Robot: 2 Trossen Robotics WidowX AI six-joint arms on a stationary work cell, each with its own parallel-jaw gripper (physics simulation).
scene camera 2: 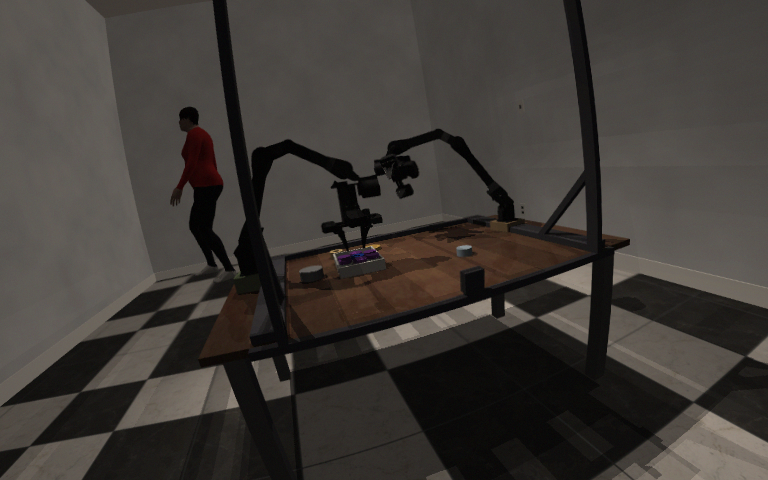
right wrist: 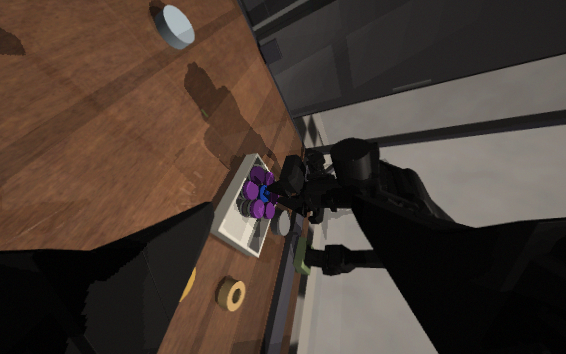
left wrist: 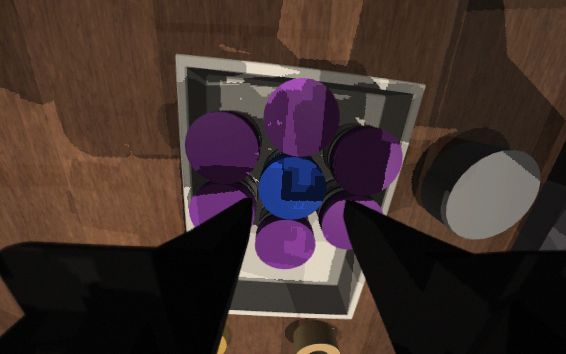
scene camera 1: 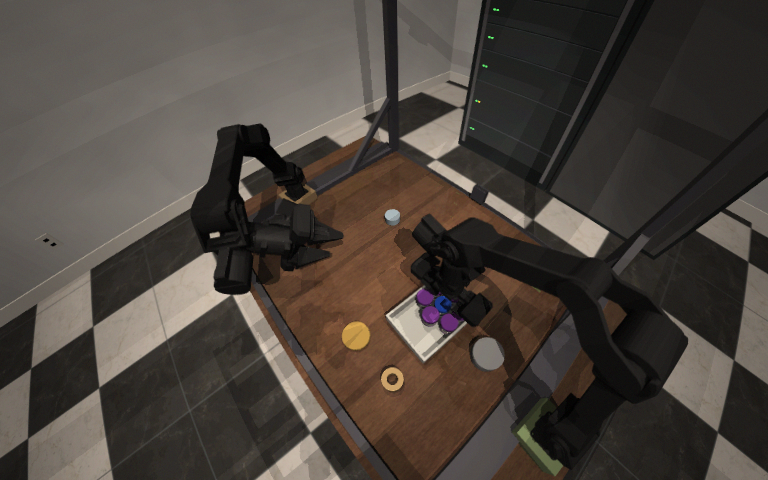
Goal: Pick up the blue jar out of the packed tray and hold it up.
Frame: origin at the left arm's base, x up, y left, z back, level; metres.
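Where they show: left gripper, fingertip midpoint: (scene camera 2: 356, 249) (right wrist: 272, 194) (left wrist: 298, 207) (scene camera 1: 444, 301); right gripper, fingertip midpoint: (scene camera 2: 395, 188) (right wrist: 283, 204) (scene camera 1: 336, 245); left arm's base, origin of the base link: (scene camera 2: 251, 272) (right wrist: 308, 256) (scene camera 1: 551, 435); right arm's base, origin of the base link: (scene camera 2: 507, 220) (scene camera 1: 296, 192).
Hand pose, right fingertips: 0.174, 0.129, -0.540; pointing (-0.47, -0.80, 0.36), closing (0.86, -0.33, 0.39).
Note:
Each offset is from my right fingertips to the top centre of the thing, as dx, dy, dz.
The blue jar @(-0.179, -0.155, +0.189) (scene camera 1: 440, 304) (scene camera 2: 357, 256) (left wrist: 272, 187) (right wrist: 263, 194) stands among several purple-topped jars in the white tray @(-0.188, -0.126, +0.190) (scene camera 1: 404, 337) (scene camera 2: 362, 268) (left wrist: 181, 100) (right wrist: 231, 197). My left gripper (scene camera 2: 355, 247) (left wrist: 298, 207) points down above the packed jars. It is partly open and empty. In the left wrist view its fingertips appear on either side of the blue jar's lower part, overlapping two purple jars; their exact height is unclear. In scene camera 1 the fingers are mostly hidden by the wrist. My right gripper (scene camera 1: 335, 244) is wide open and empty, away from the tray.
A grey can @(-0.193, -0.159, +0.345) (scene camera 1: 487, 353) (scene camera 2: 310, 274) (left wrist: 492, 195) (right wrist: 283, 223) stands close beside the tray. A yellow disc @(-0.211, +0.061, +0.112) (scene camera 1: 355, 335) and a tan ring @(-0.198, +0.051, +0.249) (scene camera 1: 383, 378) (right wrist: 225, 295) lie on the table. A pale blue can @(-0.199, -0.244, -0.136) (scene camera 1: 392, 216) (scene camera 2: 464, 250) (right wrist: 177, 27) stands farther off.

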